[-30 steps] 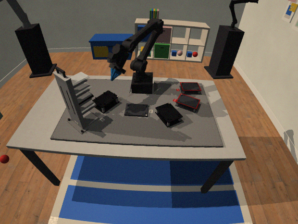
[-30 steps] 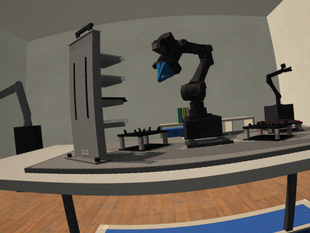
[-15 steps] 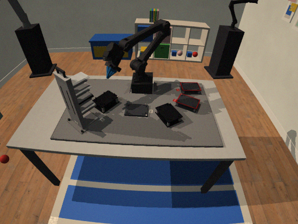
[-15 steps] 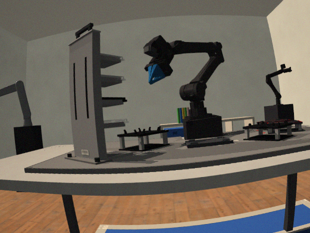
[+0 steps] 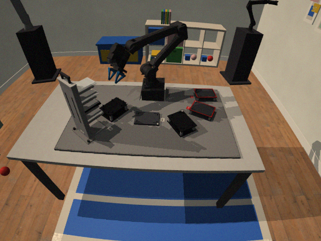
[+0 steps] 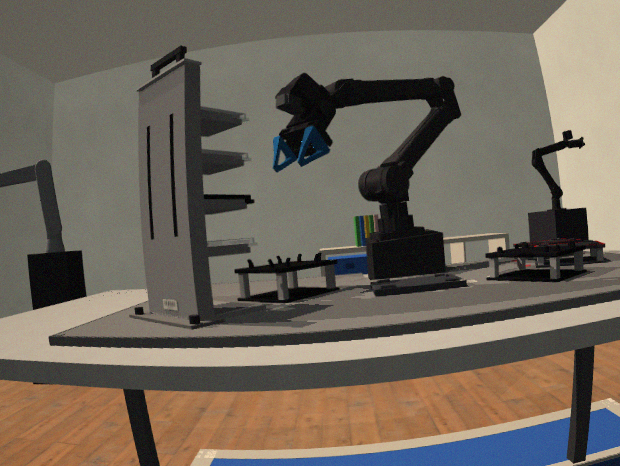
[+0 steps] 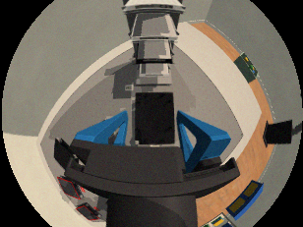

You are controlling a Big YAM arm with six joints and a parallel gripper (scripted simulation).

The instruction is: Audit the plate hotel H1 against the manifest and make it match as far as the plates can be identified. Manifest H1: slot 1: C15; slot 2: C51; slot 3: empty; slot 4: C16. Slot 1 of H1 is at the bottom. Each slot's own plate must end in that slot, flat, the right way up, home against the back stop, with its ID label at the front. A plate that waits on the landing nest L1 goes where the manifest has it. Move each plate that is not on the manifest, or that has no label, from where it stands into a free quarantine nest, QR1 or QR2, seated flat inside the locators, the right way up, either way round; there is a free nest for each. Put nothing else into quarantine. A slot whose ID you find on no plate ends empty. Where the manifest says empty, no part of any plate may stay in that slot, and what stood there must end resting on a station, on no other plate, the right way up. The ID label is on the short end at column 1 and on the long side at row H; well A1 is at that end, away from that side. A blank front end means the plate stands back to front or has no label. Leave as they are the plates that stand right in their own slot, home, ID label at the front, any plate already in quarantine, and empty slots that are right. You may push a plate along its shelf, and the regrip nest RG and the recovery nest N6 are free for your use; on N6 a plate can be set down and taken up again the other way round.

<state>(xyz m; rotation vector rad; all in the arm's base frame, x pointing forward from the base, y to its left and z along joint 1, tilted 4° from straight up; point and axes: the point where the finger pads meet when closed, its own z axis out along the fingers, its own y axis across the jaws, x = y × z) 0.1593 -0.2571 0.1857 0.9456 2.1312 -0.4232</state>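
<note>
Now: the dark plate 130 mm ahead of my hand, 150 mm to the right of it and 70 mm below it. From my hand the other things lie so: plate hotel H1 (190 mm ahead, 210 mm to the right, 60 mm below).
</note>
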